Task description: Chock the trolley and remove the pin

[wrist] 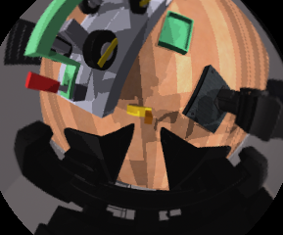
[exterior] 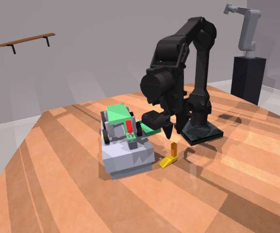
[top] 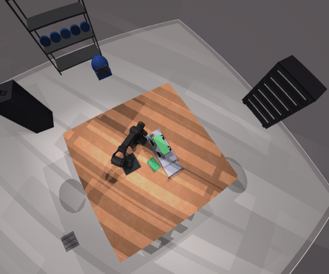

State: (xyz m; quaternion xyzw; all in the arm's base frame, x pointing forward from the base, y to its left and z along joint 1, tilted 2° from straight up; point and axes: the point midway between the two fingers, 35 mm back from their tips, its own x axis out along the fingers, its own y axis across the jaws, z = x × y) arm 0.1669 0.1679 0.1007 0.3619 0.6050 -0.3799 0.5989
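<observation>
The yellow chock lies 70 mm below my gripper tip, 20 mm ahead of it and 10 mm to the left of it. The rest, counted from my gripper tip: red-headed stop pin (130 mm ahead, 40 mm above); then green-topped trolley (170 mm ahead, 110 mm to the right, 20 mm above).
</observation>
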